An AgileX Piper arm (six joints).
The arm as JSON. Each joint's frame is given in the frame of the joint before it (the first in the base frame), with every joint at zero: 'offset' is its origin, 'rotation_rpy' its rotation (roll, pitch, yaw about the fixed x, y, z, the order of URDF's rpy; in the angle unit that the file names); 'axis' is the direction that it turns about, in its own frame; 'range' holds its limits. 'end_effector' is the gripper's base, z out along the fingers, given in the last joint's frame.
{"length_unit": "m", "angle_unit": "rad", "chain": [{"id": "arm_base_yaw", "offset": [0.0, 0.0, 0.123], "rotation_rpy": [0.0, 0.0, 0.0], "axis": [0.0, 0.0, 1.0], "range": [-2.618, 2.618]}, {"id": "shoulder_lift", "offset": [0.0, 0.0, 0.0], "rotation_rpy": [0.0, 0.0, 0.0], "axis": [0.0, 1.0, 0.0], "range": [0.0, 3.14]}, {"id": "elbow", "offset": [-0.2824, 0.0, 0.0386], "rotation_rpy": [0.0, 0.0, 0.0], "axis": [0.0, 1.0, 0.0], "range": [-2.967, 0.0]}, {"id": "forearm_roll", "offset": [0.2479, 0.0, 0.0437], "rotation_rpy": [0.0, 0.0, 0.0], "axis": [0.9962, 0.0, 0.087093], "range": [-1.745, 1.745]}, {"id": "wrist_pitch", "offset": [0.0, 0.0, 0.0], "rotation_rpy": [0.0, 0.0, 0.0], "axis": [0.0, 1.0, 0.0], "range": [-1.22, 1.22]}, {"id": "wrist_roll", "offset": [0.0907, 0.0, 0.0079], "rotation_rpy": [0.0, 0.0, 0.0], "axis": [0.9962, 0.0, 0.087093], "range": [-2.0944, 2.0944]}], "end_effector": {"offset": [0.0, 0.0, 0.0], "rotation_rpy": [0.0, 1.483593, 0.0]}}
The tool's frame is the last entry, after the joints.
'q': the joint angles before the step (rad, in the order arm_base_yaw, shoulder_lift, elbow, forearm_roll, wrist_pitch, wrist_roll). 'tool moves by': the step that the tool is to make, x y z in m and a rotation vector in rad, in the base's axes. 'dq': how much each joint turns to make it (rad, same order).
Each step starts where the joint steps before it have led.
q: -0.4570 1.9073 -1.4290 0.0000 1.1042 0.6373
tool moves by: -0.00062 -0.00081 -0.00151 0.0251 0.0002 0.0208
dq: -0.0086 0.0045 -0.0008 0.0272 0.0082 -0.0398
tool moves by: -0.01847 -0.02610 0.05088 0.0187 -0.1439 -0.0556
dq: -0.1076 -0.0883 -0.0690 0.1011 0.0473 -0.0804
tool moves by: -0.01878 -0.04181 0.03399 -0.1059 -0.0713 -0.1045
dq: -0.1091 -0.0182 -0.1012 -0.0453 -0.0008 0.0036
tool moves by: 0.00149 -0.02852 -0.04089 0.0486 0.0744 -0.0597
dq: -0.0499 0.1124 -0.0103 -0.0143 -0.0148 0.0115
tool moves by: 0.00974 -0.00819 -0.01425 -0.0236 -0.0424 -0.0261
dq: 0.0000 0.0396 0.0000 0.0083 -0.0884 0.0184
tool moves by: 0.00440 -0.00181 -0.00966 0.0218 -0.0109 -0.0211
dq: 0.0000 0.0246 0.0000 0.0211 -0.0193 0.0143
